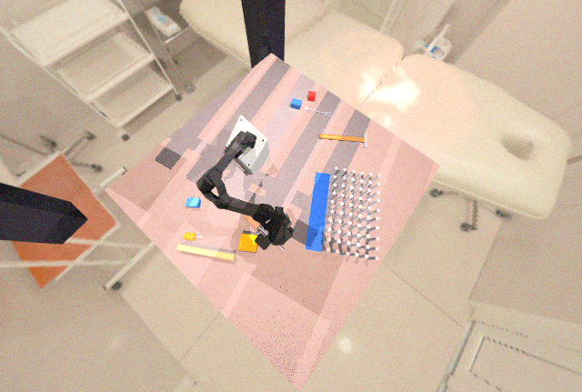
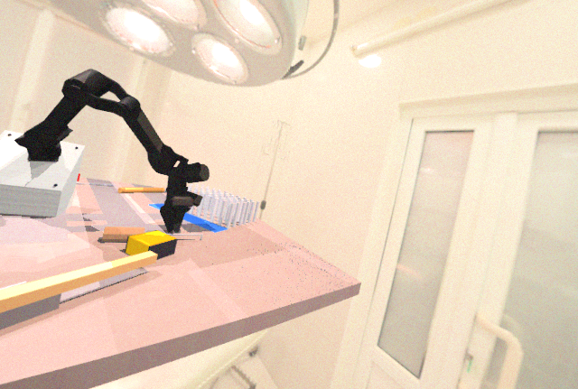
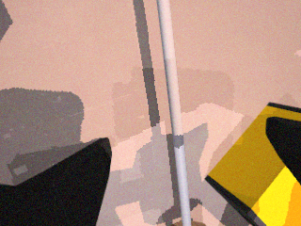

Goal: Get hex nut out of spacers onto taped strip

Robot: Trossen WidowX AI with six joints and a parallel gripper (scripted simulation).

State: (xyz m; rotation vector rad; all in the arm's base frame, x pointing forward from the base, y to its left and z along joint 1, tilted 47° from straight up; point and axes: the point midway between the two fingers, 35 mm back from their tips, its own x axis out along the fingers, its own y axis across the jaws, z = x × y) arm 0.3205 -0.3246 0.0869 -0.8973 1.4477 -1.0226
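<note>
Now: the hook tool 2 cm behind my gripper tip and 1 cm below it. The rest, counted from my gripper tip: grey fork-like tool: 22 cm behind, 76 cm to the left, 2 cm below; blue taped strip: 11 cm ahead, 26 cm to the left, 2 cm below; yellow block: 7 cm behind, 7 cm to the right.
</note>
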